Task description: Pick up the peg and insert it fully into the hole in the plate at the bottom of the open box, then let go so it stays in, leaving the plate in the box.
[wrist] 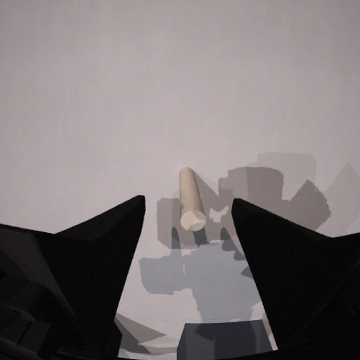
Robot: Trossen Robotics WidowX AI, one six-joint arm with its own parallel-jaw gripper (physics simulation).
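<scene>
The peg (pixel 190 192) is a pale tan cylinder that shows between the fingertips in the wrist view. It looks to stand upright on the pale table, its round end face towards the camera and its other end farther up the view. My gripper (pixel 189 203) is open, with one black finger on each side of the peg and a gap on both sides. Nothing is held. How high the fingertips are relative to the peg's top is hard to tell. The plate and its hole do not show.
A dark blue-grey block-like shape (pixel 222 342), perhaps part of the open box, is cut off by the bottom edge between the fingers. Shadows of the arm and gripper lie on the table (pixel 125 100) around the peg and to its right.
</scene>
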